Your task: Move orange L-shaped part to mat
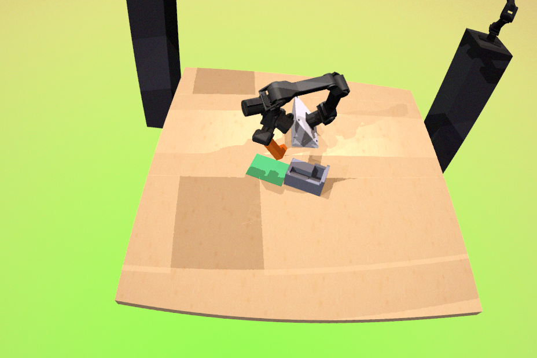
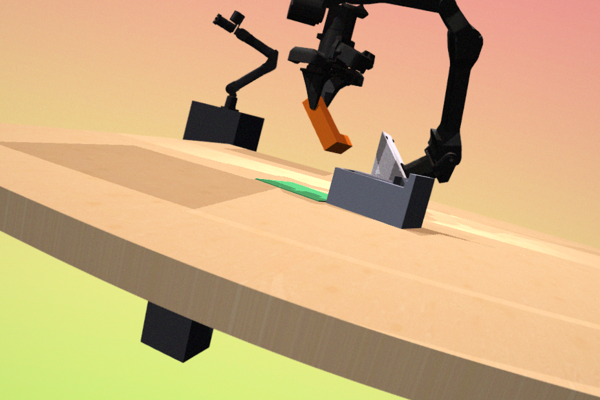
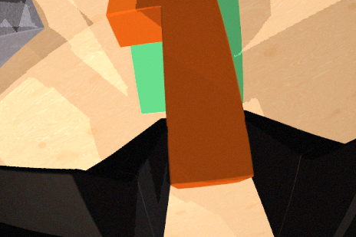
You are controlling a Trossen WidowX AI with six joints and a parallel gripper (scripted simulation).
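The green mat is 2 cm to the left of my gripper tip and 17 cm below it. From my gripper tip the other things lie so: orange L-shaped part 1 cm behind, 3 cm to the left, 3 cm below.
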